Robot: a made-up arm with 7 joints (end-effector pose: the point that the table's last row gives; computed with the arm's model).
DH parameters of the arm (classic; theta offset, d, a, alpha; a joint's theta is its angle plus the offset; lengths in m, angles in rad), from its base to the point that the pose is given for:
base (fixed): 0 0 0 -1.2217
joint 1: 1.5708 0 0 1.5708
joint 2: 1.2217 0 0 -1.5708
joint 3: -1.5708 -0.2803 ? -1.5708
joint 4: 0 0 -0.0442 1.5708
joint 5: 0 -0.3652 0 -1.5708
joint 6: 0 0 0 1.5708
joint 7: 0 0 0 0
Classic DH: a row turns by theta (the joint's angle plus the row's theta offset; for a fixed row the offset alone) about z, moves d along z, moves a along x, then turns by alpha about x.
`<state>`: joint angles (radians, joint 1 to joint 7).
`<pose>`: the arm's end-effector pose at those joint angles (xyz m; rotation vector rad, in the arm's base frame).
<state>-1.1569 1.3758 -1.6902 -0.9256 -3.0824 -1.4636 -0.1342</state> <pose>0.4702 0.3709 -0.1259 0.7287 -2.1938 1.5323</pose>
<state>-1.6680 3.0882 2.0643 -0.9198 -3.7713 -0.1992 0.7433</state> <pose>-0.5793 0.0402 -0.1950 1.1885 0.4445 2.2485</pose>
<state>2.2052 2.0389 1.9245 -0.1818 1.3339 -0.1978 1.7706</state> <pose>0.1136 0.6191 0.1612 0.0364 -2.2844 1.4191</pose>
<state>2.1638 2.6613 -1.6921 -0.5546 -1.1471 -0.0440 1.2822</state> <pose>0.2434 0.5897 0.0690 0.4505 -2.1857 1.4537</pose>
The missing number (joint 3, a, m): 0.0315
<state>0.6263 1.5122 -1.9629 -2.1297 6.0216 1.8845 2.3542</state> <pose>-0.3230 0.0530 -0.2029 1.2264 0.2323 0.1715</pose>
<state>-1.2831 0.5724 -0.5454 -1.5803 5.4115 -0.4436 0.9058</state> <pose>0.4403 -0.1985 0.1659 -0.0295 -2.4602 -1.8020</pose>
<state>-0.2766 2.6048 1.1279 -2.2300 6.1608 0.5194 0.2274</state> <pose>0.0610 -0.2328 0.2666 -1.6664 1.4489 1.1237</pose>
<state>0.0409 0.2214 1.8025 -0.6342 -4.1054 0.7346 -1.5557</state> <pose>-0.0741 0.3326 -0.5383 0.2455 -1.6114 1.7217</pose>
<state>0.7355 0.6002 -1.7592 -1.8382 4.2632 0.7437 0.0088</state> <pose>-0.2668 -0.2376 -0.2828 0.3563 -1.4093 -2.0377</pose>
